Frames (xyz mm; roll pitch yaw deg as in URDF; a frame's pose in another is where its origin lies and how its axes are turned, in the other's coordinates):
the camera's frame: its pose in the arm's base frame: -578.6 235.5 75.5 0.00 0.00 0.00
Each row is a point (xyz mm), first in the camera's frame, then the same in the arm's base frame.
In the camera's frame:
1: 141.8 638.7 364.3
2: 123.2 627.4 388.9
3: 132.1 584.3 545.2
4: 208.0 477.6 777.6
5: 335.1 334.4 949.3
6: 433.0 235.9 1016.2
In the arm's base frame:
1: -436.8 874.2 439.8
2: -455.4 862.9 464.4
3: -446.5 819.8 620.7
4: -370.6 713.1 853.1
5: -243.5 569.9 1024.8
6: -145.6 471.4 1091.7

